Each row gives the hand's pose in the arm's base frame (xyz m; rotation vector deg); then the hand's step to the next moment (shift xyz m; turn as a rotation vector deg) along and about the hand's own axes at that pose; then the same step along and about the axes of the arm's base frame.
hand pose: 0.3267 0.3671 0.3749 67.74 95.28 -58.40
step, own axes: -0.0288 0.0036 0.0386 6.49 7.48 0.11
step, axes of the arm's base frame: 0.0160 -0.0434 0.0140 5.87 3.44 -7.19
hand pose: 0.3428 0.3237 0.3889 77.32 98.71 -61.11
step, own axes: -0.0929 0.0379 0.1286 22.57 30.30 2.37
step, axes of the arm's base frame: 0.0615 -0.1496 0.0211 24.67 10.69 -26.65
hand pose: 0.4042 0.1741 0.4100 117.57 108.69 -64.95
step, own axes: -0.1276 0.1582 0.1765 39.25 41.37 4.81
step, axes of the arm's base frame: 0.0753 -0.2332 -0.1113 32.42 20.51 -42.47
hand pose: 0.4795 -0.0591 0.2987 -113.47 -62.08 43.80
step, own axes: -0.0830 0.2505 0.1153 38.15 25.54 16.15
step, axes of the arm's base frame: -0.0197 -0.1281 -0.2572 16.31 29.02 -35.50
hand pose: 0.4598 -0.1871 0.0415 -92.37 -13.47 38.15
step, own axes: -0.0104 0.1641 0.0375 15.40 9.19 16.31
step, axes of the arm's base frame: -0.0659 -0.0013 -0.1552 1.52 20.12 -13.43
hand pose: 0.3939 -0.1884 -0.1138 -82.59 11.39 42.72
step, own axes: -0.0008 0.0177 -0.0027 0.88 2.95 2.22
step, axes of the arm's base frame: -0.0099 -0.0037 -0.0145 -1.69 2.24 -2.56
